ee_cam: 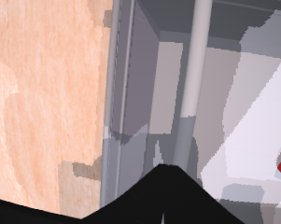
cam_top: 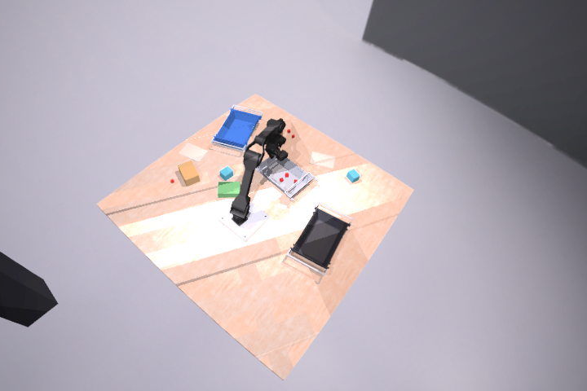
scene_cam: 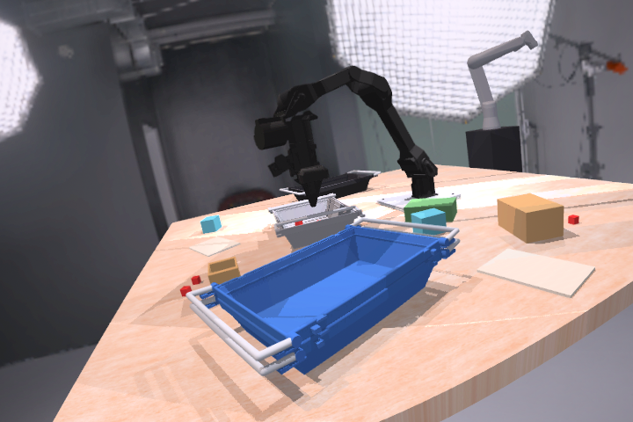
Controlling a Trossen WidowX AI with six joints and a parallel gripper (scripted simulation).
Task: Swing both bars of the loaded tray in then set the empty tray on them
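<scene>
Right now the black tray is 510 mm to the right of my gripper tip, 170 mm behind it and 40 mm below it. The rest, counted from my gripper tip: small box: 220 mm ahead, 170 mm to the left, 70 mm below; red block: 170 mm to the right, 80 mm below, 20 mm ahead; green block: 290 mm behind, 70 mm below, 40 mm to the left.
</scene>
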